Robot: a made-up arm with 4 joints. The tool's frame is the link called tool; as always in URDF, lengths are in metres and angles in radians.
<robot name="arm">
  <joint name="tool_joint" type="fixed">
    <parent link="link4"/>
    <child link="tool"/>
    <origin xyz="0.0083 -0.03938 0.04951" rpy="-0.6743 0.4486 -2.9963"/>
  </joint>
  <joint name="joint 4" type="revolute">
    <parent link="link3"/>
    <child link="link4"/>
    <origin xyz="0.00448 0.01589 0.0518" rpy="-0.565 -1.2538 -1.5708"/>
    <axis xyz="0 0 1"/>
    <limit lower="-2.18" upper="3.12"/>
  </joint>
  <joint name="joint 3" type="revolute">
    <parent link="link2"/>
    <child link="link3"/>
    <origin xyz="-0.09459 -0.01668 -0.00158" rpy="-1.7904 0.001 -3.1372"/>
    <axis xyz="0 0 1"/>
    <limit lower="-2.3" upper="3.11"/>
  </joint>
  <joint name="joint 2" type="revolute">
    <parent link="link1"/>
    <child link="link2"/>
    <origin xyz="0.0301 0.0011 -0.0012" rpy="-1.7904 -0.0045 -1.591"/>
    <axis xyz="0 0 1"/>
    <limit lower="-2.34" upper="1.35"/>
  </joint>
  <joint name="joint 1" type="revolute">
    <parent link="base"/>
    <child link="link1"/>
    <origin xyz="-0.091 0.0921 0.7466" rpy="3.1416 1.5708 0"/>
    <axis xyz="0 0 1"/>
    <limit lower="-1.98" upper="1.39"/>
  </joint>
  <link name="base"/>
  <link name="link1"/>
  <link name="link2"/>
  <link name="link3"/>
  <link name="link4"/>
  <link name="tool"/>
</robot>
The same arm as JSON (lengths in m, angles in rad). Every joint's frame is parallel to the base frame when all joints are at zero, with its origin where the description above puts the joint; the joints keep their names.
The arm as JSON. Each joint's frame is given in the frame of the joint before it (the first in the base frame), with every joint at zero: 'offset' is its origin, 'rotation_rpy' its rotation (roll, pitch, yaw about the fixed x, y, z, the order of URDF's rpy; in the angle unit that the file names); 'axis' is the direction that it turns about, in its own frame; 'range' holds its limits. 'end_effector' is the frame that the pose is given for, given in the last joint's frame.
{"length_unit": "m", "angle_unit": "rad", "chain": [{"id": "joint 1", "offset": [-0.091, 0.0921, 0.7466], "rotation_rpy": [0.0, 0.0, 0.0], "axis": [-1.0, 0.0, 0.0], "range": [-1.98, 1.39]}, {"id": "joint 2", "offset": [0.0012, -0.0011, -0.0301], "rotation_rpy": [0.0, 0.0, 0.0], "axis": [0.217794, 0.020699, -0.975775], "range": [-2.34, 1.35]}, {"id": "joint 3", "offset": [-0.0162, -0.0946, -0.004], "rotation_rpy": [0.0, 0.0, 0.0], "axis": [-1.0, 0.0, 0.0], "range": [-2.3, 3.11]}, {"id": "joint 4", "offset": [-0.0518, -0.0048, 0.0158], "rotation_rpy": [0.0, 0.0, 0.0], "axis": [-0.263306, -0.551513, 0.791519], "range": [-2.18, 3.12]}], "end_effector": {"offset": [-0.0275, 0.0056, 0.0573], "rotation_rpy": [-0.1793, -0.0031, 0.3495]}}
